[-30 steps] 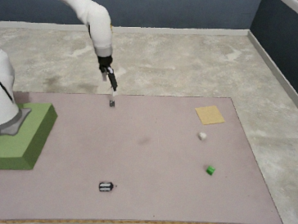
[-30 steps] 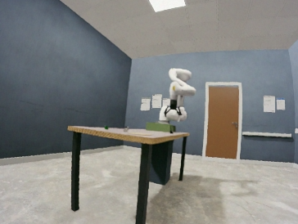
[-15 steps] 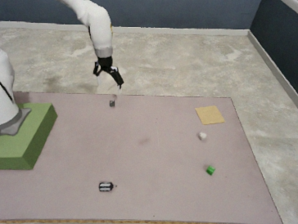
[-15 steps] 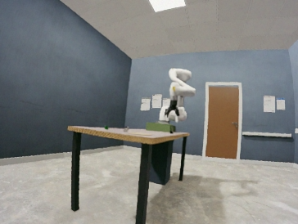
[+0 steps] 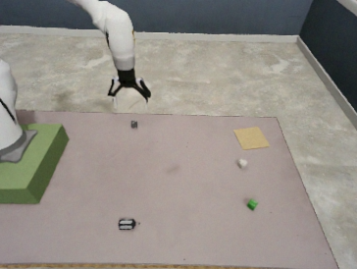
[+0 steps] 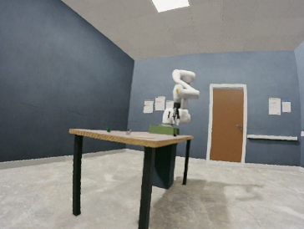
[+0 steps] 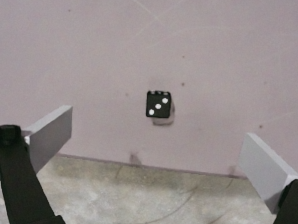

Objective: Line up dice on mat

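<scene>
Right now my hand is 120 mm above the black die. From my hand the other things lie so: white die 530 mm ahead, 250 mm to the right, 120 mm below; mat 610 mm ahead, 80 mm to the right, 140 mm below; green die 530 mm ahead, 450 mm to the right, 120 mm below.
</scene>
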